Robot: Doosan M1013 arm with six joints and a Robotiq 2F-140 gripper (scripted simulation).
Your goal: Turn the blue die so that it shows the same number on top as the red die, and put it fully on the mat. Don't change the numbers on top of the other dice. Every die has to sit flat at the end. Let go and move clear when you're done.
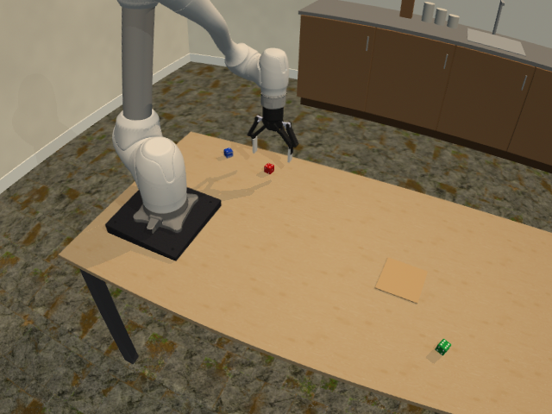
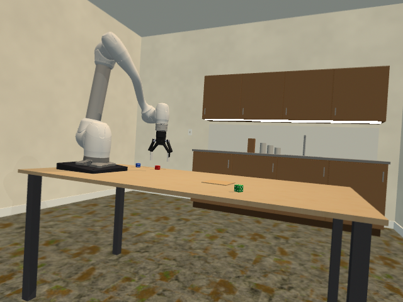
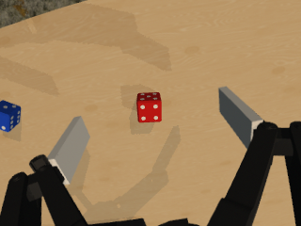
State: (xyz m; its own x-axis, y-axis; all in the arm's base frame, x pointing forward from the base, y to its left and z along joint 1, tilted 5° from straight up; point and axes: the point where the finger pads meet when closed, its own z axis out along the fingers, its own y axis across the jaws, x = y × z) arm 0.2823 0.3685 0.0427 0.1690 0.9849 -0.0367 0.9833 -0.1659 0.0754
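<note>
Now: the blue die 200 mm behind my hand, 60 mm below it and 50 mm to the left of it. Also, from my hand: green die (680 mm to the right, 660 mm ahead, 60 mm below); then red die (60 mm below, 20 mm to the right, 10 mm behind); then mat (530 mm ahead, 450 mm to the right, 70 mm below).
</note>
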